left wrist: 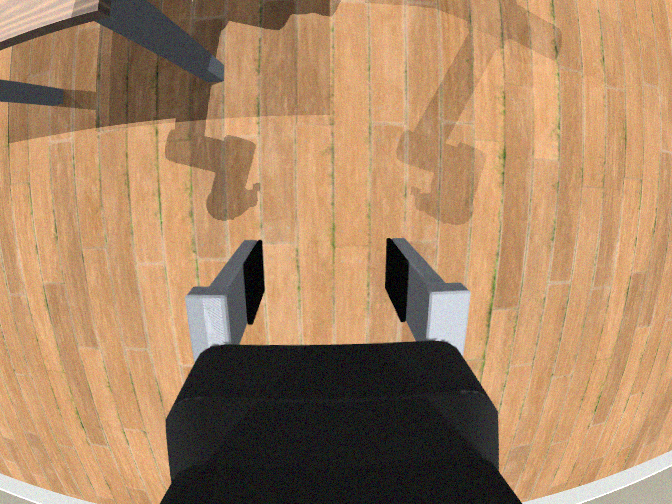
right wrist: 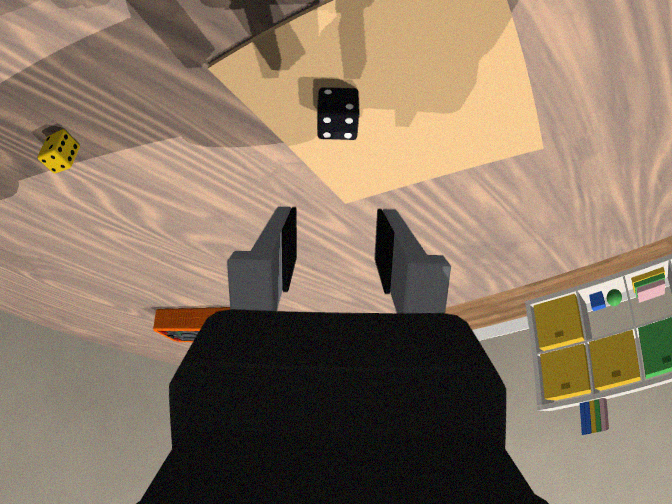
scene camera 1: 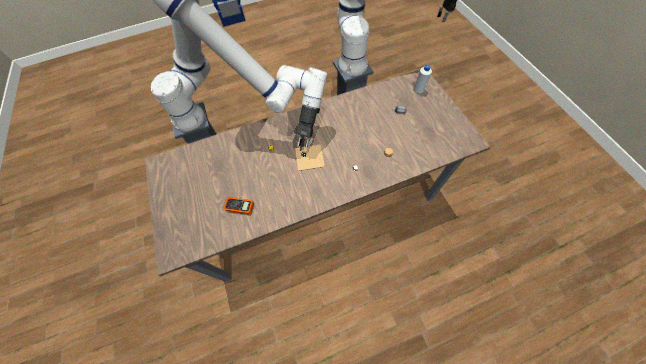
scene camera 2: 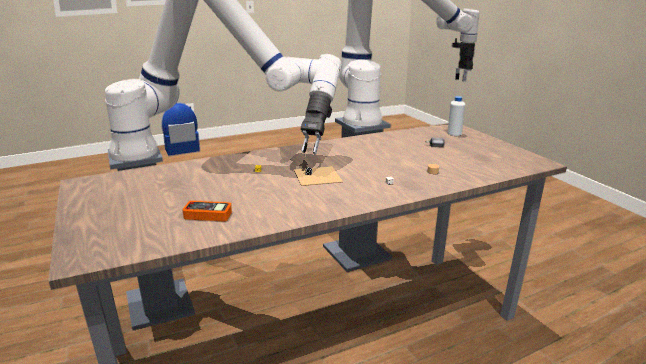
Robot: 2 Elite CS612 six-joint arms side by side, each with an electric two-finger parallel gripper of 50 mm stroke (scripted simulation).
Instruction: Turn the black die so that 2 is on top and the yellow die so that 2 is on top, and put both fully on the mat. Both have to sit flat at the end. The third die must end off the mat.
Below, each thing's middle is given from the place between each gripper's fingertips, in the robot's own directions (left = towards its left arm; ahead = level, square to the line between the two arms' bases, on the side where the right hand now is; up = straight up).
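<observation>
With my right gripper [scene camera 2: 308,152] I am 8 cm above the black die [right wrist: 338,112], 1 cm short of it and 1 cm to the left of it. The tan mat [right wrist: 438,94] is 9 cm below my right hand, 3 cm ahead of it and 1 cm to the left of it.
My left gripper, I see, is 17 cm above the tan mat, 53 cm short of it and 111 cm to the left of it. The black die is 16 cm below my left hand, 51 cm ahead of it and 113 cm to the right of it.
</observation>
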